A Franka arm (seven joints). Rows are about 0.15 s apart.
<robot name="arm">
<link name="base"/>
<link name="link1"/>
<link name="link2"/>
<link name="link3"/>
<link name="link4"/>
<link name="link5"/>
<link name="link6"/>
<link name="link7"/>
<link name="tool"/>
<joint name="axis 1" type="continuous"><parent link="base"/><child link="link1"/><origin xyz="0.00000 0.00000 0.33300" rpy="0.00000 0.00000 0.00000"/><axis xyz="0 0 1"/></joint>
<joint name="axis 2" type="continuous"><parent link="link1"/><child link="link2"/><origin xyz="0.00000 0.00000 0.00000" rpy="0.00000 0.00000 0.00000"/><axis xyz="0 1 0"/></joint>
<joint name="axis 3" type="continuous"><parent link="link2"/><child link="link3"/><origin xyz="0.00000 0.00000 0.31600" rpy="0.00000 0.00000 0.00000"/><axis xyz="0 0 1"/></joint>
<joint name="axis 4" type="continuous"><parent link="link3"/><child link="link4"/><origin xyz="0.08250 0.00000 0.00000" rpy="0.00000 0.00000 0.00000"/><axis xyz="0 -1 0"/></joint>
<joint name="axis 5" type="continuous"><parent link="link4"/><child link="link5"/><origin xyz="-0.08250 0.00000 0.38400" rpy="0.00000 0.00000 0.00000"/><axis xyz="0 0 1"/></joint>
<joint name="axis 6" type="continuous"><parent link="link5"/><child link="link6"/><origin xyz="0.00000 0.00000 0.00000" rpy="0.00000 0.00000 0.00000"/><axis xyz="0 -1 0"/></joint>
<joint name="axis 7" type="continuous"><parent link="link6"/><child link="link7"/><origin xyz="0.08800 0.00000 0.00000" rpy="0.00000 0.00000 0.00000"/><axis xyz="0 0 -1"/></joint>
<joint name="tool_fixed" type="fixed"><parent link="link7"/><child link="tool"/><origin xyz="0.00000 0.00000 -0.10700" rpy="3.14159 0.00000 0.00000"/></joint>
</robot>
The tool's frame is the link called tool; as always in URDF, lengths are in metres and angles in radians. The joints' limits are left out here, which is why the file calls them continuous.
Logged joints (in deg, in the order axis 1, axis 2, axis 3, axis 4, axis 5, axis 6, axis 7), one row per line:
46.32, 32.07, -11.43, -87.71, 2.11, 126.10, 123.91
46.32, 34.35, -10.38, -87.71, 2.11, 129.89, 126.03
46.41, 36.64, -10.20, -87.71, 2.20, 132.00, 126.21
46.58, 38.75, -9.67, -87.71, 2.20, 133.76, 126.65
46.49, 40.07, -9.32, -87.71, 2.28, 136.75, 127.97
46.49, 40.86, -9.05, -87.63, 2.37, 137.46, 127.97
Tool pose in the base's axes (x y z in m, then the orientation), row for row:
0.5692, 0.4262, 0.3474, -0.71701, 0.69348, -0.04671, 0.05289
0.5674, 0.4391, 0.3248, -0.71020, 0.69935, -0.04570, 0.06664
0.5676, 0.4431, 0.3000, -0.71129, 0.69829, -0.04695, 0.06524
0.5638, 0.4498, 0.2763, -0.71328, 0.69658, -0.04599, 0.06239
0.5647, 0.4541, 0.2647, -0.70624, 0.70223, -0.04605, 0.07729
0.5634, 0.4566, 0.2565, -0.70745, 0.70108, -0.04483, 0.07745
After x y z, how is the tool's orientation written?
As a quaternion, x y z w.
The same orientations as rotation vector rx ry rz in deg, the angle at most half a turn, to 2 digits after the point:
-124.89, 120.79, -8.14
-122.68, 120.81, -7.89
-122.97, 120.73, -8.12
-123.53, 120.64, -7.96
-121.22, 120.54, -7.90
-121.42, 120.33, -7.69

